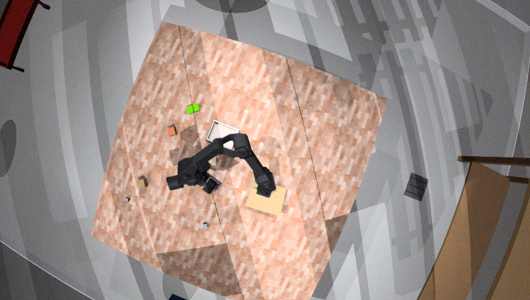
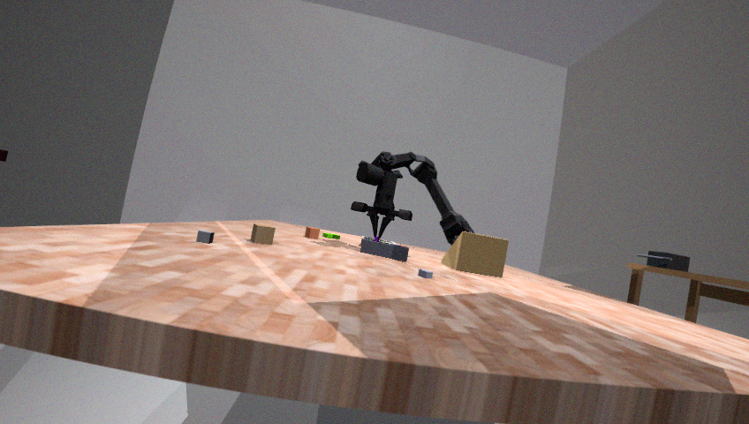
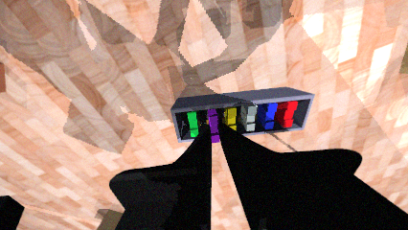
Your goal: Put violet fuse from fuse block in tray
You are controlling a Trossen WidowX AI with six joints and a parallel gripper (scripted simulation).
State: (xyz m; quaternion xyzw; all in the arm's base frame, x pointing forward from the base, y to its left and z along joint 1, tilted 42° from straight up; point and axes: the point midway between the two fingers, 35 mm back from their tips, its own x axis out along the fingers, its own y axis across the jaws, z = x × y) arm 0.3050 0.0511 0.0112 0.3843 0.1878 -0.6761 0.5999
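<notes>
The tray lies 210 mm to the right of my gripper tip, 50 mm below it and 30 mm behind it. From my gripper tip the other things lie so: violet fuse 10 mm below; then tan block 290 mm ahead, 160 mm to the left, 30 mm below; then brown block 220 mm ahead, 150 mm to the right, 30 mm below.
</notes>
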